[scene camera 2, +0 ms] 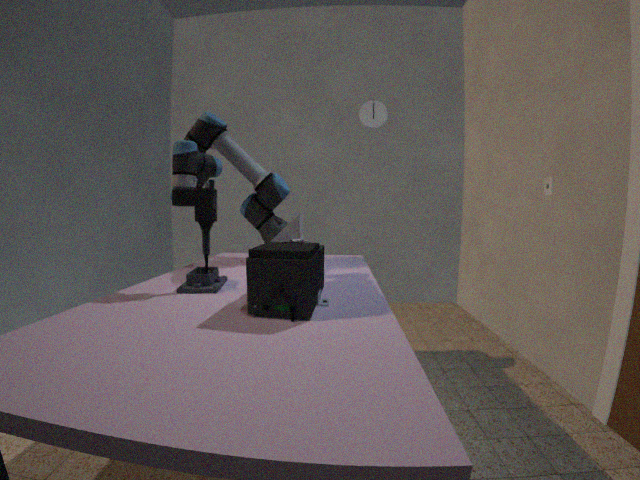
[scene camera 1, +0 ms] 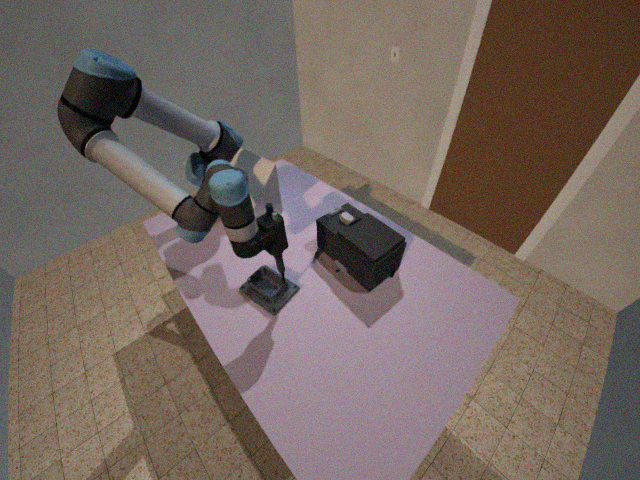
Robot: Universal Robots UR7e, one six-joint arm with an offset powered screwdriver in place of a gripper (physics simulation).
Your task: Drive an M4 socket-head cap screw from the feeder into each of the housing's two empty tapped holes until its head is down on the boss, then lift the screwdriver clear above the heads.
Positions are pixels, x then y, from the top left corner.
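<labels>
Screw feeder (scene camera 1: 371, 276), 0.81 m from the lens.
</labels>
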